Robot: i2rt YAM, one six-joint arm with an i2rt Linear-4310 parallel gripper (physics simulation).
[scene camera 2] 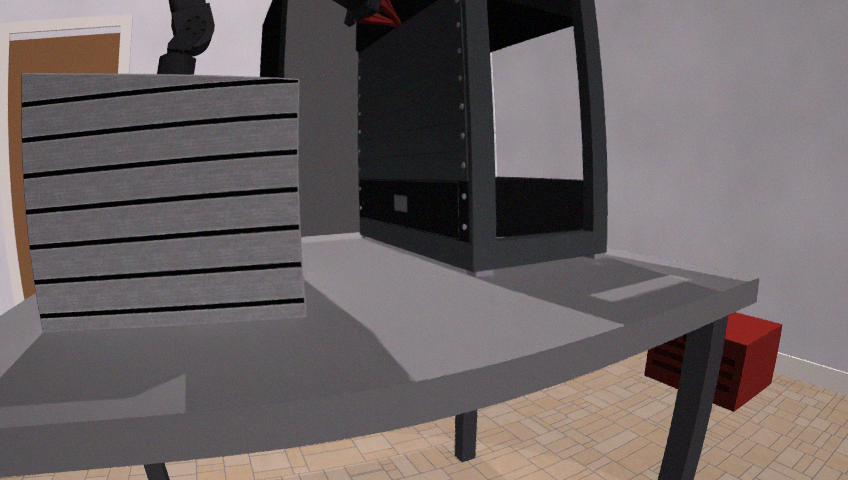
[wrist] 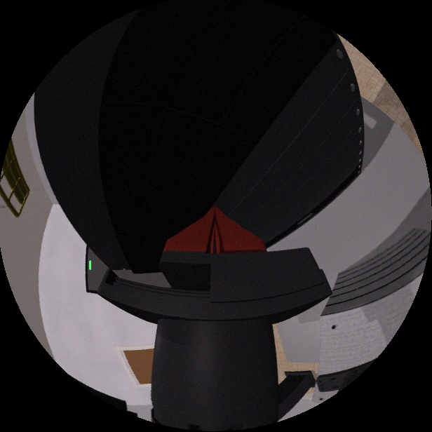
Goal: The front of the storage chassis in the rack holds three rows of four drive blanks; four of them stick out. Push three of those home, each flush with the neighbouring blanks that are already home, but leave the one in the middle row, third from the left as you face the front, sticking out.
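Frame: origin at the arm's base, x left, y back, z up, level; metres.
Seen in the pictures: gripper, fingertip midpoint: (scene camera 2: 398, 25).
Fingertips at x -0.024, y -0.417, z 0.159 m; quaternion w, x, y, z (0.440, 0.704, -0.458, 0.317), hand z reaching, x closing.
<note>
A point is followed by its place in that frame.
The dark rack (scene camera 2: 482, 178) {x -0.246, y -0.405, z -0.140 m} stands on the table, with dark panels (scene camera 2: 410, 118) {x -0.046, y -0.425, z -0.033 m} (wrist: 310, 145) on its front and a row of screws down the edge. My gripper (scene camera 2: 397, 23) {x -0.024, y -0.417, z 0.159 m} (wrist: 214, 212) has red fingertips and is shut with nothing between them. In scene camera 2 it is at the top edge, by the upper front of the rack. In the wrist view the fingertips lie over the line where the panels meet a very dark area with faint lines. The storage chassis and its drive blanks cannot be made out there, nor which stick out; contact cannot be told.
A grey box with black slots (scene camera 2: 166, 208) {x -0.231, y 0.033, z -0.151 m} (wrist: 380, 270) stands on the table (scene camera 2: 476, 339) {x -0.442, y -0.209, z -0.282 m} in front of the rack, to the left in scene camera 2. A dark unit with a green light (wrist: 90, 265) shows at the left in the wrist view. A red box (scene camera 2: 755, 362) is beyond the table's right end.
</note>
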